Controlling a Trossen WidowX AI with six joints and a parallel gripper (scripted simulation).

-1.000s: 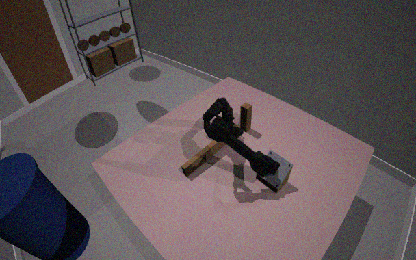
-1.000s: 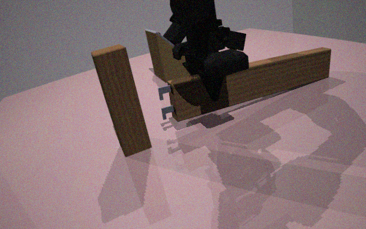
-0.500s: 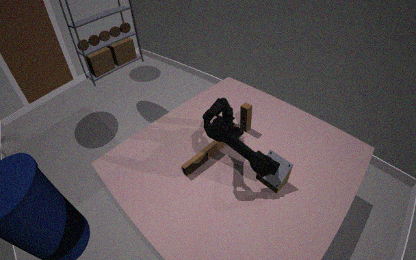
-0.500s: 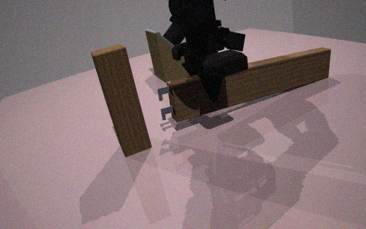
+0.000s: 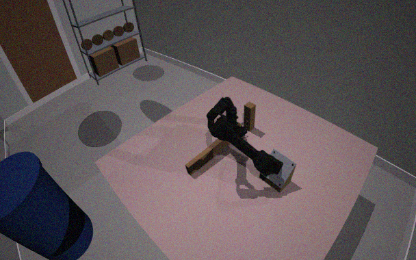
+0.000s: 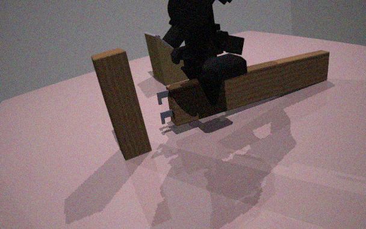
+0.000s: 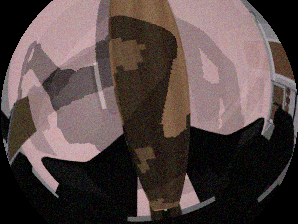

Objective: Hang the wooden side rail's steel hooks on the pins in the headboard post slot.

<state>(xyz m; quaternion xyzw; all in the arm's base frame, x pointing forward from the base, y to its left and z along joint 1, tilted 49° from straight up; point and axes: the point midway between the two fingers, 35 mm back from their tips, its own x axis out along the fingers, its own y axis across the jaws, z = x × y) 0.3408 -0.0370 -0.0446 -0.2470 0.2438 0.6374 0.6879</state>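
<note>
My gripper tip is now 160 mm to the left of the headboard post and 40 mm below it.
</note>
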